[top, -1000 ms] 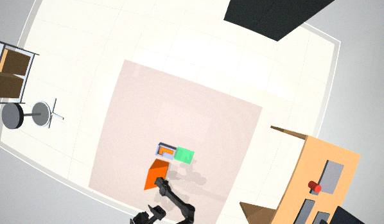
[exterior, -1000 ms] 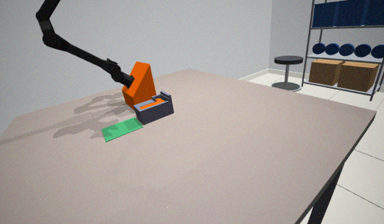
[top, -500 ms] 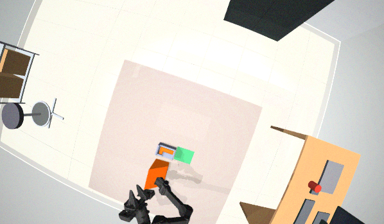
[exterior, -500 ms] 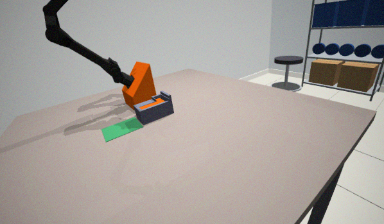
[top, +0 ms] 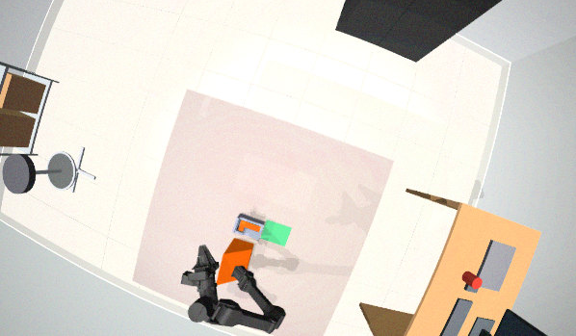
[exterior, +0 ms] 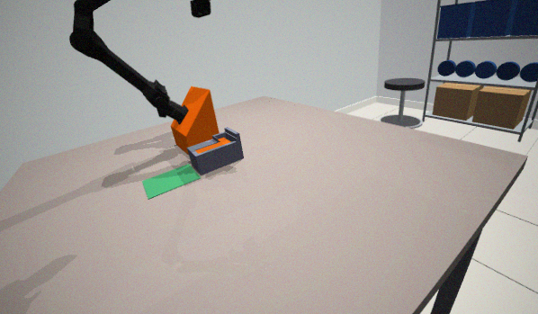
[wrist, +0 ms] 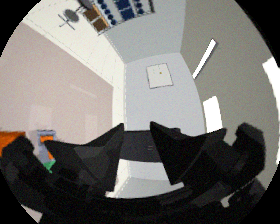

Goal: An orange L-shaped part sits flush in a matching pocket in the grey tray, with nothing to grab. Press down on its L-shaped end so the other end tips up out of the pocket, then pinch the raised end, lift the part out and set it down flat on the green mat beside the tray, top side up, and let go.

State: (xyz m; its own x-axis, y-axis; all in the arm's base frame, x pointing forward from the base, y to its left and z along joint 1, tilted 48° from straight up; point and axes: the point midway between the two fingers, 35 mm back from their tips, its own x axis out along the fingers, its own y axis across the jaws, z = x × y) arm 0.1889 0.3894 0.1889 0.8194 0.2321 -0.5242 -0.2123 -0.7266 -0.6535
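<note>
My gripper tip is 45 cm above the orange L-shaped part, 10 cm to the left of it and 5 cm past it. From my gripper tip the other things lie so: green mat 51 cm below, 26 cm to the right, 4 cm behind.
</note>
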